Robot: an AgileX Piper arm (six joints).
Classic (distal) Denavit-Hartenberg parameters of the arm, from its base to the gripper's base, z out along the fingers. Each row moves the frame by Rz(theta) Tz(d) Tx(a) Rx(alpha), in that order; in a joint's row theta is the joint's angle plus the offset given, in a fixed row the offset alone. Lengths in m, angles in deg.
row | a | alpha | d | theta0
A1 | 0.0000 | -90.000 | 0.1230 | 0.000
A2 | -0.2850 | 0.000 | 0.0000 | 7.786
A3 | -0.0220 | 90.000 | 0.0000 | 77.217
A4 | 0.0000 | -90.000 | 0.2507 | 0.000
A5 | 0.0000 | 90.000 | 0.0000 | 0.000
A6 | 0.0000 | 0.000 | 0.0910 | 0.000
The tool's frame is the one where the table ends.
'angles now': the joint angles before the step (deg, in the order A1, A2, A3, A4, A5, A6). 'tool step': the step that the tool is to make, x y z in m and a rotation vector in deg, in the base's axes. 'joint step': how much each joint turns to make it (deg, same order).
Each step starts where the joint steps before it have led.
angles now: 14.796, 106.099, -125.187, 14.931, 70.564, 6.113
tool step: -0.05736, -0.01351, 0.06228, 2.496, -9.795, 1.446
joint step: 0.000, -9.574, -0.046, 1.113, -0.121, -1.475
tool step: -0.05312, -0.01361, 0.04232, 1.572, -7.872, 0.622
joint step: 0.000, -7.766, -0.018, 0.284, 0.002, -0.874
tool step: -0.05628, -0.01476, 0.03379, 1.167, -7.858, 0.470
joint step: 0.001, -7.505, -0.108, 0.069, -0.003, -1.056
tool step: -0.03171, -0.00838, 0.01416, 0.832, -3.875, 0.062
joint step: -0.002, -4.122, 0.216, 0.001, 0.002, -0.203
